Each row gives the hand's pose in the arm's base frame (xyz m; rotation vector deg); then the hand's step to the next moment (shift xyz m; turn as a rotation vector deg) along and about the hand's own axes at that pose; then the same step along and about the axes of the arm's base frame.
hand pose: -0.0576 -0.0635 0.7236 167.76 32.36 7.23
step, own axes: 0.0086 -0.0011 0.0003 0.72 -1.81 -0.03
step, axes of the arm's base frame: 0.0076 0.0042 0.0000 0.01 1.93 -0.24
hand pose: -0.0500 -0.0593 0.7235 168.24 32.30 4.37
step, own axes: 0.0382 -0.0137 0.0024 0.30 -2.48 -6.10
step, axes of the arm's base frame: 0.0307 0.0264 -0.0037 -1.10 3.23 5.64
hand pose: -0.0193 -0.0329 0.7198 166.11 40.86 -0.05
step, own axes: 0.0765 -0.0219 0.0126 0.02 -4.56 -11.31
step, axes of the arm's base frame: 0.0582 0.0525 -0.0186 -2.50 5.70 10.48
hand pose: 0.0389 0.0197 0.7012 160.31 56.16 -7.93
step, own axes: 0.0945 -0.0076 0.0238 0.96 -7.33 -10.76
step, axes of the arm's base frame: 0.0682 0.0589 -0.0380 -3.52 8.30 9.44
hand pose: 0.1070 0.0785 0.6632 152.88 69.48 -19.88
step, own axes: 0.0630 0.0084 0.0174 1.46 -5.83 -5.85
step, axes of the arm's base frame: 0.0443 0.0349 -0.0341 -2.71 6.38 4.72
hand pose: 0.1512 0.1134 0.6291 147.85 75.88 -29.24
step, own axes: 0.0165 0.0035 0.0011 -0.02 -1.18 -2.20
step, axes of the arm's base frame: 0.0115 0.0099 -0.0074 -0.50 1.39 2.01
